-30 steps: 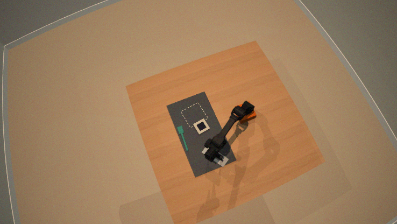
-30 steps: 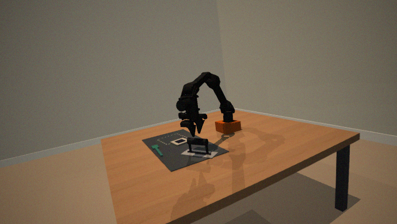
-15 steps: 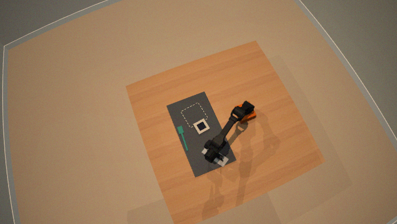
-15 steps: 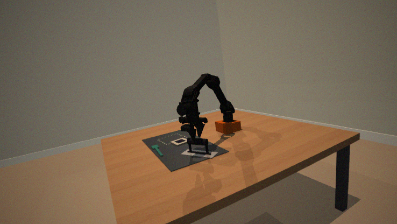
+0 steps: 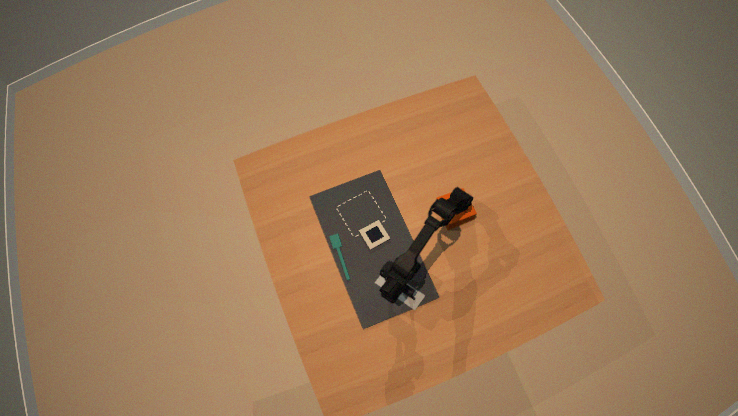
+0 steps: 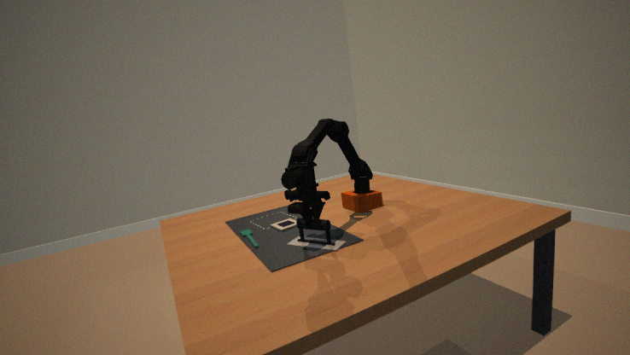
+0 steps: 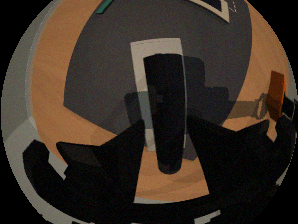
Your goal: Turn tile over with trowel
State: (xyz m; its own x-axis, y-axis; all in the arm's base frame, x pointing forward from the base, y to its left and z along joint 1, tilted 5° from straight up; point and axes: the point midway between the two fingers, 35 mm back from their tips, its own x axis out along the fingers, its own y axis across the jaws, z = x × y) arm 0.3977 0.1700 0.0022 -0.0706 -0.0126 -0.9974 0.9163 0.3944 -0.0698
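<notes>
Right now my gripper tip is 30 mm above the grey trowel, 20 mm to the left of it and 10 mm short of it. Also, from my gripper tip: tile (260 mm to the right, 60 mm below, 30 mm behind); dark mat (230 mm to the right, 90 mm below).
</notes>
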